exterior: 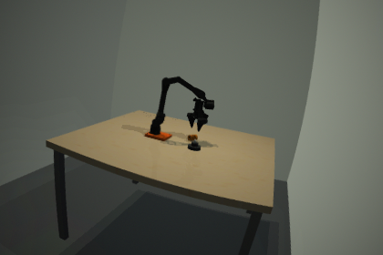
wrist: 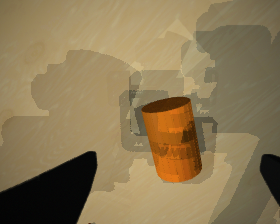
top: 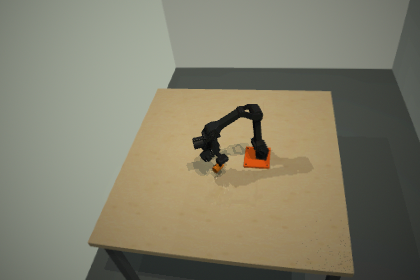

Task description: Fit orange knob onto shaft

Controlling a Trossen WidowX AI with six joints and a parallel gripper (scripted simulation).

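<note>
Now: gripper tip 60 mm above the orange knob. Round my gripper tip: round dark pedestal 170 mm to the right, 80 mm ahead, 50 mm below.
</note>
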